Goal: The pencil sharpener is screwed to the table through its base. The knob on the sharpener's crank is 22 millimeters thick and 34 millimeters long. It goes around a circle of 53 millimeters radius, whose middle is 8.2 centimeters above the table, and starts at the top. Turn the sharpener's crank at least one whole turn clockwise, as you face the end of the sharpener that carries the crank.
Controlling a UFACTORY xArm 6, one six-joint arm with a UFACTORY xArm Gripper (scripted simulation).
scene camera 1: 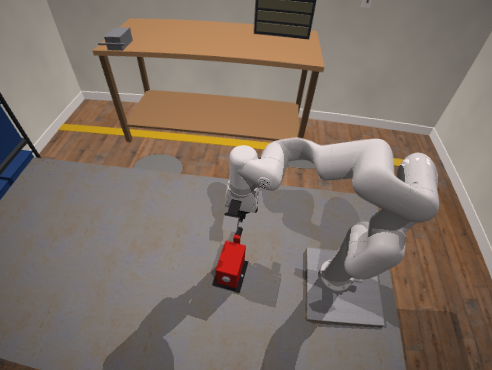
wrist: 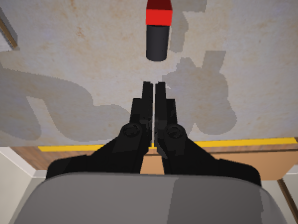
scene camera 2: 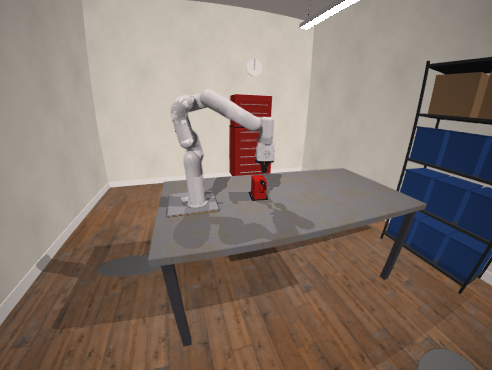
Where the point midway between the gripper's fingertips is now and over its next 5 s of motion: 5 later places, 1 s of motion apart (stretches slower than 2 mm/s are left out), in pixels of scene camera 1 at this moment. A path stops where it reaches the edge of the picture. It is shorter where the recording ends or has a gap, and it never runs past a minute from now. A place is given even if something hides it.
The gripper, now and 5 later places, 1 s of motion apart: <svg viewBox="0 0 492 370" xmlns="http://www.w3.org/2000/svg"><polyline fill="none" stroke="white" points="240,218 240,219 240,225 240,225 240,228 239,231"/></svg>
